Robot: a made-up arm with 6 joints. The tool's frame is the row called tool. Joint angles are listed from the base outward.
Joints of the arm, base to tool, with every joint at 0 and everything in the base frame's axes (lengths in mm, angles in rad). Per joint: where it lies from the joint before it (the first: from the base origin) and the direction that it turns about. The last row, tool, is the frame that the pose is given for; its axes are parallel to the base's.
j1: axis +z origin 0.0 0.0 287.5
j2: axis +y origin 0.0 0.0 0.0
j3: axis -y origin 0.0 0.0 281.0
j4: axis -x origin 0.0 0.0 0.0
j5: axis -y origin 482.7 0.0 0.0
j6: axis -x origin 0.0 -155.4 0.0
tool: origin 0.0 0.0 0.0
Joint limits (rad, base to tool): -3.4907..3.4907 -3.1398..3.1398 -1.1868..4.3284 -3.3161..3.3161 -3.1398..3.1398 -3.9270..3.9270
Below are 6 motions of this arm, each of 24 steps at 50 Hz.
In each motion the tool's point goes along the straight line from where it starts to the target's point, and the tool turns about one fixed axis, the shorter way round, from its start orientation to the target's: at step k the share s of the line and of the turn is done. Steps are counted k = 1, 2, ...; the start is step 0. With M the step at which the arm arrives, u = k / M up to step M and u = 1 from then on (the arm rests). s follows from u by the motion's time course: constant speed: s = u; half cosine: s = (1 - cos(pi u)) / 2; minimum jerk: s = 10 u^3 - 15 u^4 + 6 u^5.
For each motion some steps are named. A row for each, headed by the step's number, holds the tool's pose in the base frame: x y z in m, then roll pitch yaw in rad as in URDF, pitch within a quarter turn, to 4 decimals.
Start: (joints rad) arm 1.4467 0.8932 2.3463 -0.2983 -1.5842 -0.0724
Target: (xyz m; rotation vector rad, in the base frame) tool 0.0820 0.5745 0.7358 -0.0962 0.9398 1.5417
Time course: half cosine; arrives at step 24
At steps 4, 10, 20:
4: 0.1801 0.3185 0.9241 0.1396 0.1583 1.7461
10: 0.1482 0.4018 0.8629 0.2893 0.3053 1.7540
20: 0.0890 0.5561 0.7493 0.6001 0.5667 1.8372

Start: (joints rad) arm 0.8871 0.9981 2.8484 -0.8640 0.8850 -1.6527
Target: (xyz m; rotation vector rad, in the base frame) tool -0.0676 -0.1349 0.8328 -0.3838 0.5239 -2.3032
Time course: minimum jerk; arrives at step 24
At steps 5, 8, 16, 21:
5: 0.1968 0.0887 0.9297 -1.1899 -0.4851 -1.5872
8: 0.1557 0.0540 0.9146 -1.0595 -0.4638 -1.7256
16: -0.0083 -0.0847 0.8545 -0.6191 -0.2402 -2.2008
21: -0.0631 -0.1311 0.8345 -0.5065 -0.1286 -2.3266

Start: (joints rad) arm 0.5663 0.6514 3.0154 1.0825 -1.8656 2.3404
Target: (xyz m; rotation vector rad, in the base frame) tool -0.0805 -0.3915 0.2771 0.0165 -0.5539 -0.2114
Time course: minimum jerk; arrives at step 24
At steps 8, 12, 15, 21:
8: -0.1659 -0.2452 0.6522 -1.2966 -0.1650 -0.3476
12: -0.1346 -0.2989 0.5145 -0.8047 -0.2842 -0.2443
15: -0.1103 -0.3405 0.4077 -0.4173 -0.4014 -0.2107
21: -0.0822 -0.3885 0.2847 0.0543 -0.5392 -0.2367

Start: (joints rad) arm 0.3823 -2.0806 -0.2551 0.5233 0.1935 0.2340
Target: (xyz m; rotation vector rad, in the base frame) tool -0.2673 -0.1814 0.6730 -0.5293 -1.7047 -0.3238
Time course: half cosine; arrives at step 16
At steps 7, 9, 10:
7: -0.3226 -0.2462 0.6281 2.8035 -1.2538 3.0329
9: -0.3046 -0.2250 0.6428 2.9669 -1.3006 2.8411
10: -0.2959 -0.2149 0.6498 3.0671 -1.3193 2.7273

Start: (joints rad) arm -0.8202 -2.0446 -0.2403 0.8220 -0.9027 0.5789
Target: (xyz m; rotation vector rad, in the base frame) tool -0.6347 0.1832 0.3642 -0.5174 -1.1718 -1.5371
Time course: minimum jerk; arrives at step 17
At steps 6, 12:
6: -0.4560 0.2517 0.5454 -0.0936 -0.8660 -1.8642
12: -0.5982 0.1972 0.4012 0.5801 -0.9466 -2.0878

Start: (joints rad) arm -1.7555 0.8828 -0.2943 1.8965 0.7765 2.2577
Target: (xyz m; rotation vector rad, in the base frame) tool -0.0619 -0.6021 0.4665 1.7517 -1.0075 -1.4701
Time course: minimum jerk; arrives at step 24
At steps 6, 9, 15, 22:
6: -0.0512 -0.5448 0.1170 -3.0211 0.8841 -0.4234
9: -0.0533 -0.5558 0.1839 2.9192 0.9151 -0.6866
15: -0.0586 -0.5845 0.3592 2.1091 0.7437 -1.2844
22: -0.0618 -0.6018 0.4645 1.7825 0.5290 -1.4709

